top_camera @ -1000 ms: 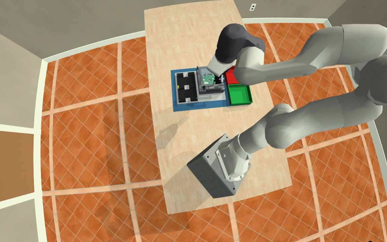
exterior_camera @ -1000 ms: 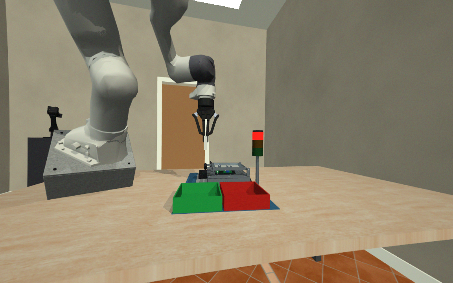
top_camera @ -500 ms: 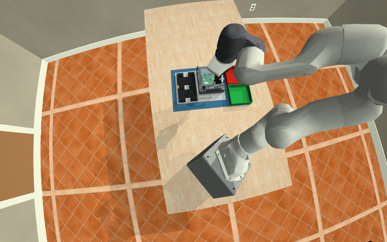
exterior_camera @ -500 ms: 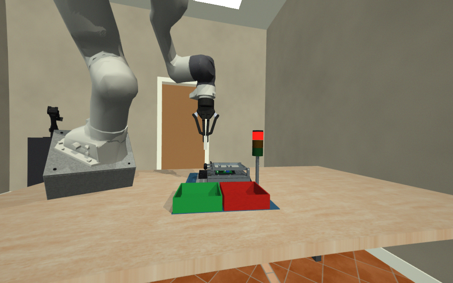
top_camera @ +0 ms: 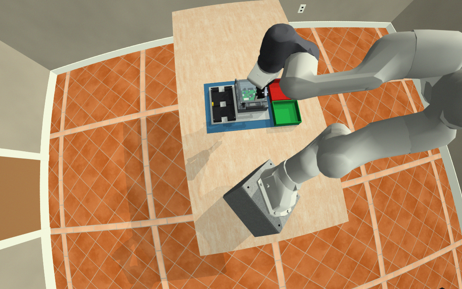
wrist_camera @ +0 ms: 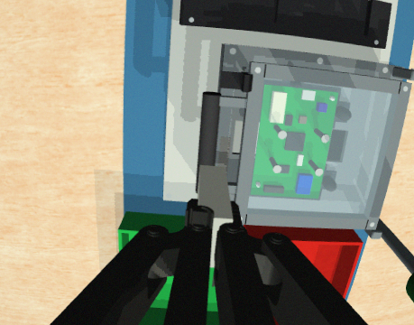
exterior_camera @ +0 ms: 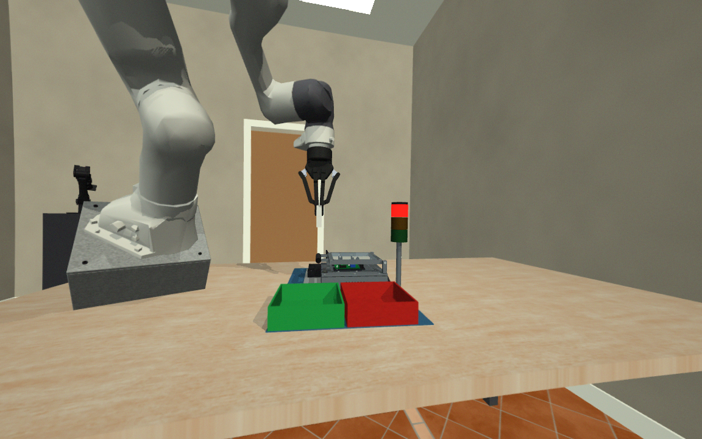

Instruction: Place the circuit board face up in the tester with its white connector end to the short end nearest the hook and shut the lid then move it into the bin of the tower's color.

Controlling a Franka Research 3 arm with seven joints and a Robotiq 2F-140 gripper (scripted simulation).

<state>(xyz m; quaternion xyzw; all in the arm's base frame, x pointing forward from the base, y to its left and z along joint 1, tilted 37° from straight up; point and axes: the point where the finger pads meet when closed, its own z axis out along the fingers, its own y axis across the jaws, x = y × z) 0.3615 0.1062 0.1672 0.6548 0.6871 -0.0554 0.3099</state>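
Now: hand 130 mm above the latch hook, 60 mm to the right of it and 20 mm short of it. The rest, counted from my hand: tester plate 150 mm below, 90 mm ahead; then green circuit board 150 mm below, 80 mm ahead; then tester lid 130 mm below, 90 mm ahead.
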